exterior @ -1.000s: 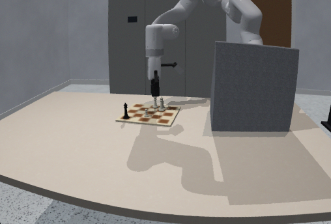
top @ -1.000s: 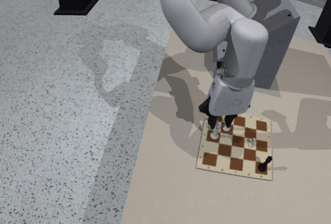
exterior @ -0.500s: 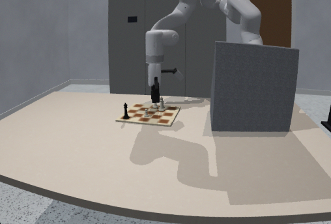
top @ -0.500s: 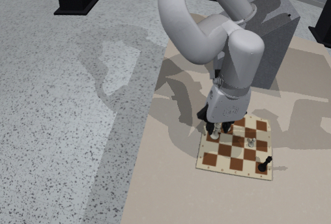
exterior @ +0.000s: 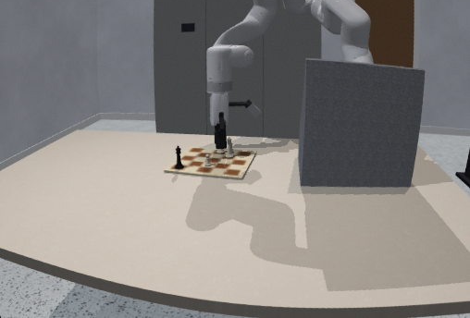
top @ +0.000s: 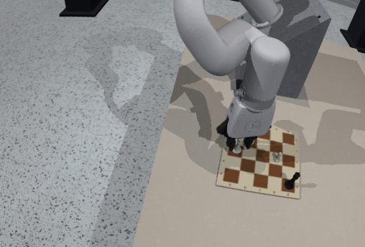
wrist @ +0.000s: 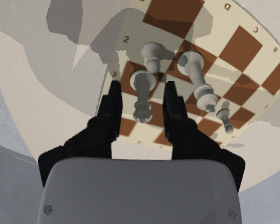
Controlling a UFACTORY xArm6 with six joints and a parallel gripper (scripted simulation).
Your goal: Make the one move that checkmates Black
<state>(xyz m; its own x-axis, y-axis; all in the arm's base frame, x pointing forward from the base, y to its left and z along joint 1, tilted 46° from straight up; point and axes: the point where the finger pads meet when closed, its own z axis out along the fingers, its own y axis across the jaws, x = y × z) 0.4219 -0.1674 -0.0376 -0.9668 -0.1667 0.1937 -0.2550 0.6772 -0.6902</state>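
My hand is 40 mm to the right of the tall white piece, 30 mm past it and 10 mm above it. Also, from my hand: chessboard 70 mm to the left, 40 mm below, 10 mm ahead; then black king 140 mm to the left, 90 mm ahead, 10 mm below.
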